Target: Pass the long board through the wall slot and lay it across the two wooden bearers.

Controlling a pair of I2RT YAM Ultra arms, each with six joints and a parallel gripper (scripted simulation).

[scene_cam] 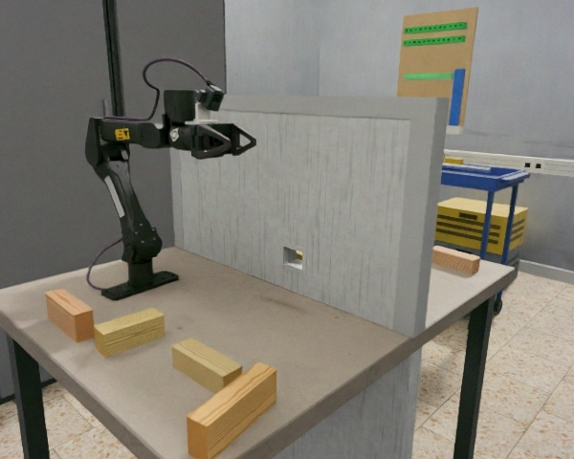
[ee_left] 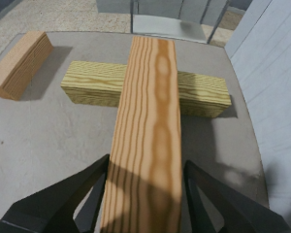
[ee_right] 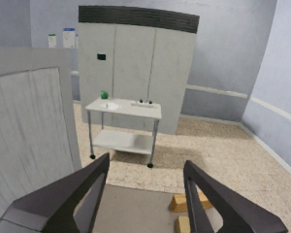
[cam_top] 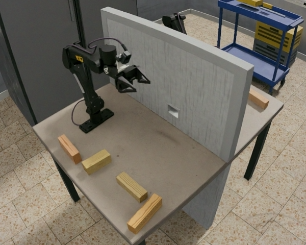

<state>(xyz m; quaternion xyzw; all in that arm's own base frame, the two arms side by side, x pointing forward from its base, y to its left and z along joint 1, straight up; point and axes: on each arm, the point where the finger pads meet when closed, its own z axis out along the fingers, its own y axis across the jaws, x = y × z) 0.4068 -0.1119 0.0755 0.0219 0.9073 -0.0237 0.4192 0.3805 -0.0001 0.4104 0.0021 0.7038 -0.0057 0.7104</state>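
Right now my left hand is 10 mm past the long board and 10 mm above it. The rest, counted from my left hand: yellow bearer (120 mm ahead, 10 mm to the right, 50 mm below).
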